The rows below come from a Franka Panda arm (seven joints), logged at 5 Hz.
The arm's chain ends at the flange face. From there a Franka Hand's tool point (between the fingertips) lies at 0.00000 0.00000 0.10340 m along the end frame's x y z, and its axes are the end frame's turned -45 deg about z.
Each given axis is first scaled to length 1.
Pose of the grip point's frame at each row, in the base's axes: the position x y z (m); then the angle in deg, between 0 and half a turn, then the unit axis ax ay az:
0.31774 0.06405 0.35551 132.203 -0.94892 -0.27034 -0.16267
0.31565 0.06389 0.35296 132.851 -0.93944 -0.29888 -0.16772
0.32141 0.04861 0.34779 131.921 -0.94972 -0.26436 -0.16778
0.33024 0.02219 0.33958 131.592 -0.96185 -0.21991 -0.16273
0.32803 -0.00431 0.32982 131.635 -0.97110 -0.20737 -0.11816
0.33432 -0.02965 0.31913 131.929 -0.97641 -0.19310 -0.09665
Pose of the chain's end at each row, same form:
0.31176 -0.01624 0.42040 128.913 -0.99319 0.11488 0.01954
0.31093 -0.01603 0.41839 129.277 -0.99634 0.08457 0.01221
0.31427 -0.03211 0.41202 128.430 -0.99254 0.12090 0.01591
0.32032 -0.05835 0.40366 128.356 -0.98570 0.16710 0.02196
0.32431 -0.08357 0.39611 130.367 -0.98147 0.18095 0.06300
0.33290 -0.10798 0.38661 131.581 -0.97731 0.19552 0.08148

